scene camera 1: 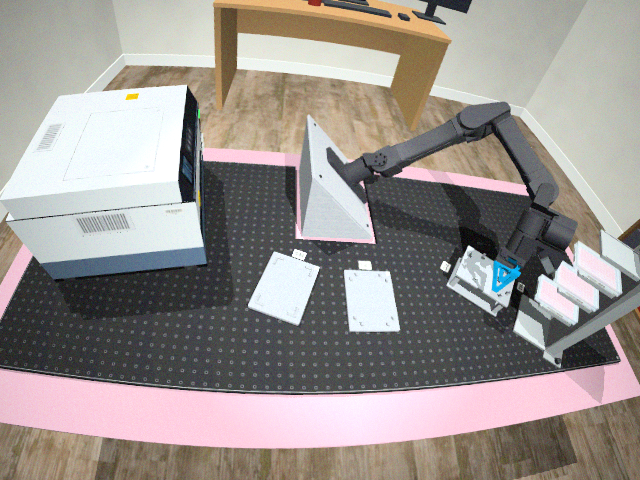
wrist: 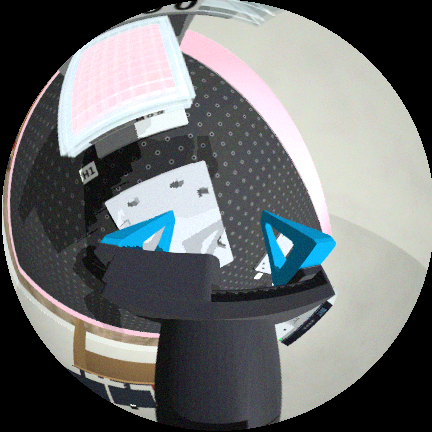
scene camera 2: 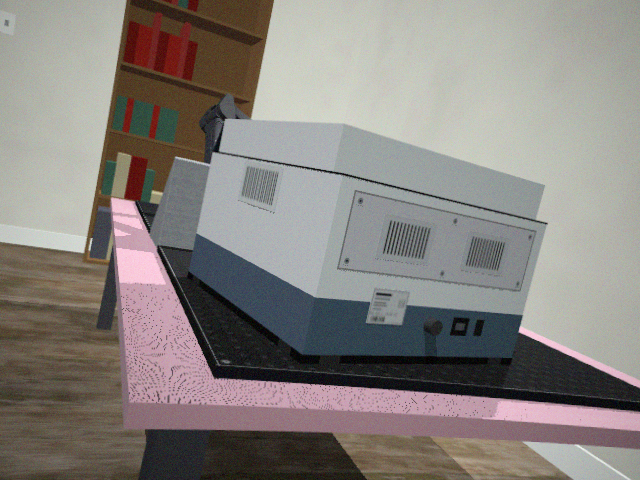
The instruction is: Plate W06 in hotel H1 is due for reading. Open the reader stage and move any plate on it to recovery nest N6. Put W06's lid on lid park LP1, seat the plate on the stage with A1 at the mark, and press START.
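Places are measured from the arm's base along level axes (x left, y up, z ahead), in millimetres.
Pixels of known places: gripper, fingertip midpoint: (scene camera 1: 497, 286) (wrist: 217, 214); arm's base, origin of the base link: (scene camera 1: 346, 177).
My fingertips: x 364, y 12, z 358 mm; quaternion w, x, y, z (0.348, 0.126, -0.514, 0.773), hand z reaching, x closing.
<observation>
For each thing: its middle in the pictures, then the offset to it from my fingertips. "spot": a spot on its surface instead.
- hotel H1, body centre: (scene camera 1: 597, 287) dz +81, dx +190, dy +130 mm
- middle plate, body centre: (scene camera 1: 577, 283) dz +57, dx +157, dy +108 mm
- lidded pink plate, surface spot: (wrist: 122, 75) spot: dz +41, dx +127, dy +41 mm
- reader, body centre: (scene camera 2: 356, 235) (scene camera 1: 124, 177) (wrist: 303, 306) dz -222, dx -943, dy +51 mm
- left pad, surface spot: (scene camera 1: 284, 287) spot: dz -22, dx -526, dy -77 mm
- right pad, surface spot: (scene camera 1: 371, 300) spot: dz +2, dx -318, dy -78 mm
- H1 tag, body centre: (wrist: 87, 172) dz -53, dx +174, dy -88 mm
My gripper (scene camera 1: 505, 274) (wrist: 217, 214) is open with blue fingers. It hangs over the white raised stand (scene camera 1: 478, 276) (wrist: 170, 200), close beside hotel H1 (scene camera 1: 594, 324). Several hotel levels show; three hold pink plates, such as the middle plate (scene camera 1: 577, 285). A lidded pink plate (wrist: 122, 75) lies ahead of the fingers at the wrist view's upper left; its label is too unclear to read, so I cannot tell which is W06. The reader (scene camera 1: 103, 155) (scene camera 2: 361, 232) (wrist: 306, 320) stands far left; no extended stage shows. START cannot be made out.
Two flat white pads, the left pad (scene camera 1: 284, 287) and the right pad (scene camera 1: 371, 300), lie mid-board; their tags are unreadable. The arm's wedge-shaped mount (scene camera 1: 330, 201) (scene camera 2: 180, 206) stands behind them. An H1 tag (wrist: 89, 173) lies beside the stand. A desk (scene camera 1: 330, 36) stands behind.
</observation>
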